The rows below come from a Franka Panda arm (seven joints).
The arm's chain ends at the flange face. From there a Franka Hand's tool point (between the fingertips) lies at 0.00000 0.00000 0.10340 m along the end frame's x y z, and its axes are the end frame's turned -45 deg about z.
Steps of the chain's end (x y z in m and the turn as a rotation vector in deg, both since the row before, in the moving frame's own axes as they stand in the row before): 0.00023, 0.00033, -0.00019, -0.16, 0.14, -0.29; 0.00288, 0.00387, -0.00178, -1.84, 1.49, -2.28; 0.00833, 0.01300, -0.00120, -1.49, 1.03, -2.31
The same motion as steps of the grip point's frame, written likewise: -0.00010, 0.00078, -0.00019, -0.21, -0.01, -0.29; -0.00106, 0.00903, -0.00187, -2.35, -0.25, -2.28; -0.00382, 0.01831, -0.00125, -1.78, -0.33, -2.31
